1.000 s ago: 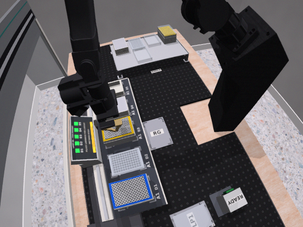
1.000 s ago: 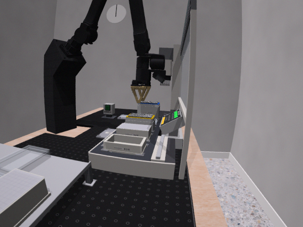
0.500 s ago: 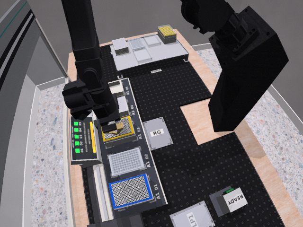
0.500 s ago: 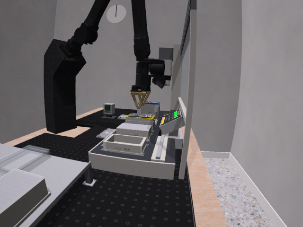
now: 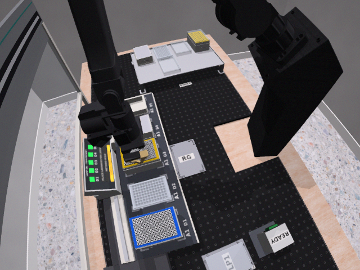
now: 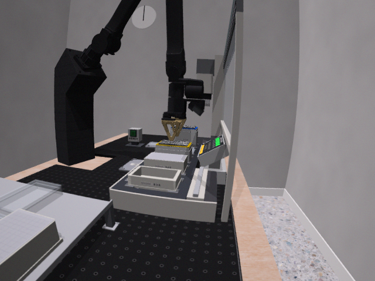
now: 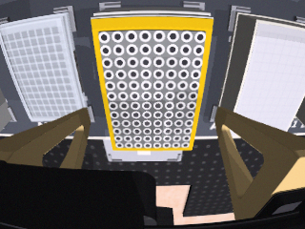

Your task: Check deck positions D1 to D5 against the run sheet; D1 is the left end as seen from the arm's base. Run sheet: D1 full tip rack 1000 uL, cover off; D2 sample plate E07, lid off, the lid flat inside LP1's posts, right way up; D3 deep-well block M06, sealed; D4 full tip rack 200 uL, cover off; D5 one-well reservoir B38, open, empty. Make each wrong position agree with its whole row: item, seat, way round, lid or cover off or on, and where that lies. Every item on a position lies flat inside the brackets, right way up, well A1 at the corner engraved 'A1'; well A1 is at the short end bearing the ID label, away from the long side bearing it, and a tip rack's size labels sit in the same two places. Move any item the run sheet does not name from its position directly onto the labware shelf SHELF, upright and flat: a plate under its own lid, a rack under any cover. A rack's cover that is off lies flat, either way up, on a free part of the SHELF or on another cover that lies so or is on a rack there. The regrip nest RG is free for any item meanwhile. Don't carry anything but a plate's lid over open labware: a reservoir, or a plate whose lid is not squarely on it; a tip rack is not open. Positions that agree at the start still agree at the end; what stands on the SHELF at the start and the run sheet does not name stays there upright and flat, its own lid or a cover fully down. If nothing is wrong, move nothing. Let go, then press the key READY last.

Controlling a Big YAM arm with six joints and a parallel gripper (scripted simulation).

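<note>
The yellow-rimmed tip rack is 40 mm below my hand and 10 mm behind it. From my hand the other things lie so: blue-rimmed tip rack: 240 mm to the left, 20 mm below, 20 mm ahead; regrip nest: 150 mm behind, 140 mm below, 40 mm to the left; clear well plate: 120 mm to the left, 80 mm below, 20 mm ahead.
</note>
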